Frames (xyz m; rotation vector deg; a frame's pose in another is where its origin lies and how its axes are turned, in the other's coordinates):
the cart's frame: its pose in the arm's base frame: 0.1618 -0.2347 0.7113 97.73 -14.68 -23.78
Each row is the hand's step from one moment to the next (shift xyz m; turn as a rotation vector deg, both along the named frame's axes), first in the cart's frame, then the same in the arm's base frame.
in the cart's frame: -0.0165 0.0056 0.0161 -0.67 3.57 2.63
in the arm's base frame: -0.0213 -0.0090 0.0054 -1.47 -2.74 3.24
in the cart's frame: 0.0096 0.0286 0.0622 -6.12 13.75 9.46
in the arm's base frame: -0.0151 -0.0649 0.0184 -8.60 -8.53 13.01
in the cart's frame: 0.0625 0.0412 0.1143 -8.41 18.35 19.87
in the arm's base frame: 0.0123 -0.1350 0.0169 -14.69 -17.82 16.40
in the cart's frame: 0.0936 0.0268 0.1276 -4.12 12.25 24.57
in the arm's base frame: 0.0342 -0.1568 -0.0031 -13.10 -22.67 9.22
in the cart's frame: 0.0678 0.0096 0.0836 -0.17 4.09 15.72
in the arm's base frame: 0.0278 -0.1039 -0.0107 -6.37 -14.82 1.90
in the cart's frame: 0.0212 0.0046 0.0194 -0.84 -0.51 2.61
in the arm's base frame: 0.0116 -0.0267 -0.0009 -1.87 -1.93 -0.75
